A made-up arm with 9 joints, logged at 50 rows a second.
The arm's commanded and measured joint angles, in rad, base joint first. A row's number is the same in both.
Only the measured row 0 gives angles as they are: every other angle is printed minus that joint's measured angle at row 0.
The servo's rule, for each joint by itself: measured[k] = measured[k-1] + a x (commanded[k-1-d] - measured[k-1]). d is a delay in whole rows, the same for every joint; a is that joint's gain. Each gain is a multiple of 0.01, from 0.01 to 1. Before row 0 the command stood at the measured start. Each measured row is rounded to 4 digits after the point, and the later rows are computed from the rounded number. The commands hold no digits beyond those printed.
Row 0, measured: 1.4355 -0.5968 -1.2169 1.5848 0.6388 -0.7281 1.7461 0.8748 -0.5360
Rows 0 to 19, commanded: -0.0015 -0.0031 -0.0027 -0.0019 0.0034 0.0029 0.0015 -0.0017 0.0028; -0.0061 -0.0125 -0.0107 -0.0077 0.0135 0.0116 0.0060 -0.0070 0.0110; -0.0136 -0.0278 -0.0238 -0.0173 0.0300 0.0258 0.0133 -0.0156 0.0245; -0.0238 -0.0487 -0.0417 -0.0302 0.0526 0.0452 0.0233 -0.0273 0.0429; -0.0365 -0.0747 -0.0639 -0.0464 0.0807 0.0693 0.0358 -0.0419 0.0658; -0.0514 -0.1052 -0.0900 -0.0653 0.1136 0.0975 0.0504 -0.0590 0.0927; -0.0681 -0.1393 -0.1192 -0.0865 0.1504 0.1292 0.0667 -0.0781 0.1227; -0.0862 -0.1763 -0.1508 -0.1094 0.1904 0.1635 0.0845 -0.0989 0.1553; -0.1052 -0.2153 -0.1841 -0.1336 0.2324 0.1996 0.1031 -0.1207 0.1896; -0.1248 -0.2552 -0.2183 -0.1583 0.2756 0.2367 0.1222 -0.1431 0.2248; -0.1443 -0.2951 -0.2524 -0.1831 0.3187 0.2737 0.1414 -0.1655 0.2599; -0.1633 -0.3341 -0.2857 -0.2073 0.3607 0.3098 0.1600 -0.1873 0.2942; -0.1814 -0.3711 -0.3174 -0.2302 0.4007 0.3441 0.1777 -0.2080 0.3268; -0.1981 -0.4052 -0.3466 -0.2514 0.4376 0.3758 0.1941 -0.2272 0.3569; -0.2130 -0.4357 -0.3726 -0.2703 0.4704 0.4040 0.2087 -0.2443 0.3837; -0.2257 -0.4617 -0.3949 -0.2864 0.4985 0.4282 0.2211 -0.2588 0.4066; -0.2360 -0.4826 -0.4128 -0.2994 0.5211 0.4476 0.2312 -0.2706 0.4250; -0.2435 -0.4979 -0.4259 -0.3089 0.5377 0.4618 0.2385 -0.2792 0.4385; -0.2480 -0.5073 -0.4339 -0.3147 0.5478 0.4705 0.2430 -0.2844 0.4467; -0.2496 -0.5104 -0.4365 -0.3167 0.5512 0.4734 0.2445 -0.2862 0.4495
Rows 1 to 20, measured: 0.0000 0.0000 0.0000 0.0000 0.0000 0.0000 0.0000 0.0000 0.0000; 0.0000 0.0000 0.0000 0.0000 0.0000 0.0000 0.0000 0.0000 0.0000; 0.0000 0.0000 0.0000 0.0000 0.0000 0.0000 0.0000 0.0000 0.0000; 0.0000 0.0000 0.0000 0.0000 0.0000 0.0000 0.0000 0.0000 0.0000; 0.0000 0.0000 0.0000 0.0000 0.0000 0.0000 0.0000 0.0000 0.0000; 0.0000 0.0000 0.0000 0.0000 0.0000 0.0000 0.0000 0.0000 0.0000; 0.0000 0.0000 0.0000 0.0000 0.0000 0.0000 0.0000 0.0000 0.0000; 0.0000 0.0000 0.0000 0.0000 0.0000 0.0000 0.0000 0.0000 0.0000; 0.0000 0.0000 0.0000 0.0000 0.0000 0.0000 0.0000 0.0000 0.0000; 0.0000 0.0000 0.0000 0.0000 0.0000 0.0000 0.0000 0.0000 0.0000; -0.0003 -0.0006 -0.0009 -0.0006 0.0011 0.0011 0.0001 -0.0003 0.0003; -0.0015 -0.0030 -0.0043 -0.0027 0.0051 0.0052 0.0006 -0.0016 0.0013; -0.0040 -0.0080 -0.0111 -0.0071 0.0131 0.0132 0.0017 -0.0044 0.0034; -0.0082 -0.0161 -0.0218 -0.0140 0.0257 0.0257 0.0036 -0.0090 0.0070; -0.0141 -0.0278 -0.0365 -0.0237 0.0433 0.0427 0.0065 -0.0156 0.0123; -0.0219 -0.0433 -0.0552 -0.0362 0.0658 0.0641 0.0105 -0.0243 0.0195; -0.0316 -0.0625 -0.0776 -0.0513 0.0929 0.0895 0.0156 -0.0351 0.0288; -0.0431 -0.0853 -0.1032 -0.0687 0.1241 0.1184 0.0218 -0.0479 0.0402; -0.0561 -0.1113 -0.1315 -0.0882 0.1588 0.1501 0.0291 -0.0625 0.0536; -0.0705 -0.1401 -0.1619 -0.1092 0.1962 0.1839 0.0375 -0.0786 0.0690
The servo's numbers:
d 10
a 0.21 0.20 0.35 0.30 0.32 0.39 0.09 0.20 0.09

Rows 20 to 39, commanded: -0.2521 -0.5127 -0.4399 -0.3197 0.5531 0.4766 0.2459 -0.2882 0.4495; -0.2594 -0.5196 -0.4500 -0.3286 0.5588 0.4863 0.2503 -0.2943 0.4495; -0.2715 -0.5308 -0.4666 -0.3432 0.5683 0.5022 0.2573 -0.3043 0.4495; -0.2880 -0.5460 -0.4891 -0.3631 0.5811 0.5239 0.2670 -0.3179 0.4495; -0.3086 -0.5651 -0.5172 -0.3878 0.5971 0.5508 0.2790 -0.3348 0.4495; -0.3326 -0.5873 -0.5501 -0.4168 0.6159 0.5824 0.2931 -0.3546 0.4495; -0.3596 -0.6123 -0.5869 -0.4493 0.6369 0.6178 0.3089 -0.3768 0.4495; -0.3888 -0.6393 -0.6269 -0.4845 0.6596 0.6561 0.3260 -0.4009 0.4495; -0.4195 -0.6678 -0.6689 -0.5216 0.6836 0.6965 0.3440 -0.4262 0.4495; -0.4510 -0.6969 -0.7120 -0.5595 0.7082 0.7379 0.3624 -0.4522 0.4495; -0.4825 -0.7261 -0.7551 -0.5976 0.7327 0.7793 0.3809 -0.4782 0.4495; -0.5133 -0.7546 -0.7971 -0.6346 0.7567 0.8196 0.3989 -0.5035 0.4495; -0.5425 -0.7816 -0.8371 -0.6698 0.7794 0.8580 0.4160 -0.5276 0.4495; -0.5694 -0.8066 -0.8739 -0.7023 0.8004 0.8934 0.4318 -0.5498 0.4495; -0.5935 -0.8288 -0.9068 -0.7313 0.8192 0.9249 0.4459 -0.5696 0.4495; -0.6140 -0.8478 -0.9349 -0.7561 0.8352 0.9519 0.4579 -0.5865 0.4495; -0.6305 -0.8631 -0.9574 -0.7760 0.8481 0.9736 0.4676 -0.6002 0.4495; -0.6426 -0.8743 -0.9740 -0.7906 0.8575 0.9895 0.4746 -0.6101 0.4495; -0.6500 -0.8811 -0.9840 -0.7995 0.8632 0.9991 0.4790 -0.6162 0.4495; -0.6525 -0.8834 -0.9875 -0.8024 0.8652 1.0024 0.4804 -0.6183 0.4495
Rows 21 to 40, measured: -0.0860 -0.1711 -0.1936 -0.1314 0.2354 0.2189 0.0469 -0.0960 0.0862; -0.1022 -0.2037 -0.2258 -0.1542 0.2755 0.2544 0.0571 -0.1143 0.1049; -0.1188 -0.2372 -0.2579 -0.1770 0.3156 0.2894 0.0680 -0.1330 0.1249; -0.1355 -0.2708 -0.2889 -0.1993 0.3546 0.3231 0.0793 -0.1518 0.1458; -0.1518 -0.3038 -0.3182 -0.2206 0.3917 0.3547 0.0909 -0.1703 0.1672; -0.1673 -0.3354 -0.3450 -0.2403 0.4259 0.3834 0.1026 -0.1880 0.1887; -0.1817 -0.3648 -0.3687 -0.2580 0.4564 0.4084 0.1142 -0.2045 0.2100; -0.1947 -0.3914 -0.3887 -0.2733 0.4824 0.4292 0.1254 -0.2194 0.2306; -0.2059 -0.4146 -0.4045 -0.2857 0.5033 0.4453 0.1360 -0.2324 0.2500; -0.2151 -0.4338 -0.4157 -0.2950 0.5186 0.4563 0.1458 -0.2432 0.2680; -0.2229 -0.4496 -0.4242 -0.3024 0.5296 0.4642 0.1548 -0.2522 0.2843; -0.2306 -0.4636 -0.4332 -0.3103 0.5389 0.4728 0.1634 -0.2606 0.2992; -0.2392 -0.4770 -0.4449 -0.3202 0.5483 0.4843 0.1719 -0.2693 0.3127; -0.2494 -0.4908 -0.4604 -0.3331 0.5588 0.4997 0.1805 -0.2790 0.3250; -0.2618 -0.5057 -0.4803 -0.3495 0.5711 0.5196 0.1894 -0.2902 0.3362; -0.2767 -0.5220 -0.5047 -0.3697 0.5854 0.5441 0.1987 -0.3031 0.3464; -0.2941 -0.5401 -0.5335 -0.3936 0.6019 0.5728 0.2086 -0.3178 0.3557; -0.3140 -0.5599 -0.5662 -0.4209 0.6204 0.6053 0.2192 -0.3344 0.3641; -0.3362 -0.5815 -0.6021 -0.4511 0.6406 0.6409 0.2304 -0.3528 0.3718; -0.3603 -0.6046 -0.6406 -0.4836 0.6622 0.6787 0.2423 -0.3727 0.3788
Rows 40 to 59, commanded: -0.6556 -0.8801 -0.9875 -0.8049 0.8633 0.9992 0.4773 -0.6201 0.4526; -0.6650 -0.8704 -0.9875 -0.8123 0.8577 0.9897 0.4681 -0.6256 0.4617; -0.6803 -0.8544 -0.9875 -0.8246 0.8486 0.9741 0.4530 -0.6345 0.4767; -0.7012 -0.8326 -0.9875 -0.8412 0.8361 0.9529 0.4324 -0.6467 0.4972; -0.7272 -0.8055 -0.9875 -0.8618 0.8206 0.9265 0.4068 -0.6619 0.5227; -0.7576 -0.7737 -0.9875 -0.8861 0.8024 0.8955 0.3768 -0.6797 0.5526; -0.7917 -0.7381 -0.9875 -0.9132 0.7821 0.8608 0.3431 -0.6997 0.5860; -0.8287 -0.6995 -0.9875 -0.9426 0.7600 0.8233 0.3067 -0.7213 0.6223; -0.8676 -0.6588 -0.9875 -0.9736 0.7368 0.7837 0.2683 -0.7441 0.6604; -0.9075 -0.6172 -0.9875 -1.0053 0.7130 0.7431 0.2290 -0.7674 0.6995; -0.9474 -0.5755 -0.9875 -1.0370 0.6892 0.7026 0.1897 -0.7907 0.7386; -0.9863 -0.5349 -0.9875 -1.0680 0.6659 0.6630 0.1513 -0.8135 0.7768; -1.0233 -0.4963 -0.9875 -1.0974 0.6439 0.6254 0.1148 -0.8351 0.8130; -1.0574 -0.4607 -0.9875 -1.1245 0.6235 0.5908 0.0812 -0.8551 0.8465; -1.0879 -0.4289 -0.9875 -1.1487 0.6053 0.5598 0.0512 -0.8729 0.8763; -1.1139 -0.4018 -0.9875 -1.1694 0.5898 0.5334 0.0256 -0.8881 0.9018; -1.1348 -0.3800 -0.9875 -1.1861 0.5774 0.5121 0.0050 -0.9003 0.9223; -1.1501 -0.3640 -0.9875 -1.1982 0.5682 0.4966 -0.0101 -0.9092 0.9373; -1.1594 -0.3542 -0.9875 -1.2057 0.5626 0.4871 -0.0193 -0.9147 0.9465; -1.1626 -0.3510 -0.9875 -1.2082 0.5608 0.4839 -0.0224 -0.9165 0.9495
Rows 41 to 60, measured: -0.3860 -0.6289 -0.6807 -0.5178 0.6848 0.7179 0.2548 -0.3938 0.3852; -0.4127 -0.6540 -0.7214 -0.5528 0.7078 0.7576 0.2678 -0.4157 0.3910; -0.4400 -0.6795 -0.7619 -0.5879 0.7307 0.7968 0.2811 -0.4381 0.3963; -0.4672 -0.7049 -0.8011 -0.6222 0.7530 0.8345 0.2947 -0.4604 0.4011; -0.4937 -0.7297 -0.8381 -0.6549 0.7742 0.8698 0.3083 -0.4822 0.4055; -0.5190 -0.7533 -0.8720 -0.6853 0.7937 0.9018 0.3218 -0.5031 0.4095; -0.5424 -0.7753 -0.9019 -0.7125 0.8111 0.9298 0.3349 -0.5225 0.4131; -0.5634 -0.7951 -0.9271 -0.7359 0.8259 0.9531 0.3475 -0.5400 0.4164; -0.5816 -0.8123 -0.9470 -0.7550 0.8378 0.9710 0.3593 -0.5552 0.4194; -0.5965 -0.8265 -0.9612 -0.7692 0.8466 0.9832 0.3702 -0.5678 0.4221; -0.6089 -0.8372 -0.9704 -0.7799 0.8519 0.9894 0.3798 -0.5783 0.4248; -0.6207 -0.8438 -0.9764 -0.7896 0.8538 0.9895 0.3877 -0.5878 0.4281; -0.6332 -0.8459 -0.9803 -0.8001 0.8521 0.9835 0.3936 -0.5971 0.4325; -0.6475 -0.8432 -0.9828 -0.8124 0.8470 0.9716 0.3971 -0.6070 0.4383; -0.6642 -0.8357 -0.9844 -0.8272 0.8386 0.9540 0.3980 -0.6180 0.4459; -0.6838 -0.8233 -0.9855 -0.8449 0.8270 0.9312 0.3961 -0.6303 0.4555; -0.7065 -0.8063 -0.9862 -0.8654 0.8126 0.9037 0.3913 -0.6442 0.4672; -0.7322 -0.7849 -0.9867 -0.8886 0.7958 0.8723 0.3837 -0.6596 0.4812; -0.7606 -0.7597 -0.9870 -0.9141 0.7769 0.8377 0.3733 -0.6765 0.4973; -0.7914 -0.7312 -0.9872 -0.9415 0.7565 0.8008 0.3603 -0.6947 0.5155
